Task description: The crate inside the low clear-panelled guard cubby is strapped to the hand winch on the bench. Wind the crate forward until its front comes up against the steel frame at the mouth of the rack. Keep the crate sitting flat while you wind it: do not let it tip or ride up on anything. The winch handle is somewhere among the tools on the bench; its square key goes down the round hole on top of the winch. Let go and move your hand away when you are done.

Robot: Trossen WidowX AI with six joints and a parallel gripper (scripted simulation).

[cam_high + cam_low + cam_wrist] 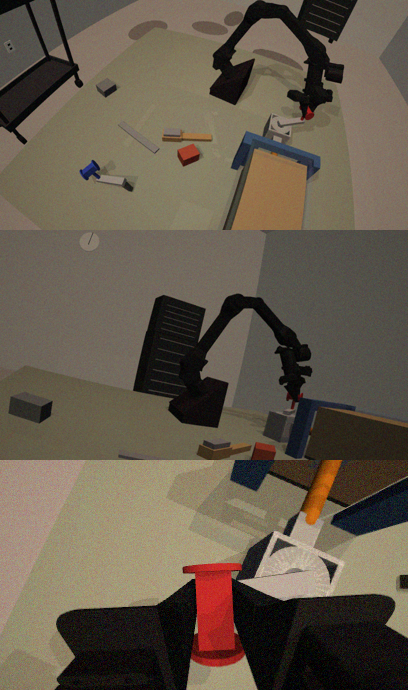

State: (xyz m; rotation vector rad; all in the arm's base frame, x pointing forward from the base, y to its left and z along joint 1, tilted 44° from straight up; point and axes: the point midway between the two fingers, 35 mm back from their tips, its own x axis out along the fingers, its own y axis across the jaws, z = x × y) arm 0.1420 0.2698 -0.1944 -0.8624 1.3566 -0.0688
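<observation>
My gripper tip is 40 mm to the left of the red-knobbed winch handle, 30 mm above it and 10 mm short of it. Also, from my gripper tip: grey winch: 100 mm to the right, 100 mm below, 20 mm ahead; then red knob: 10 mm to the right, 10 mm behind; then brown crate: 370 mm ahead, 100 mm to the right, 90 mm below.
</observation>
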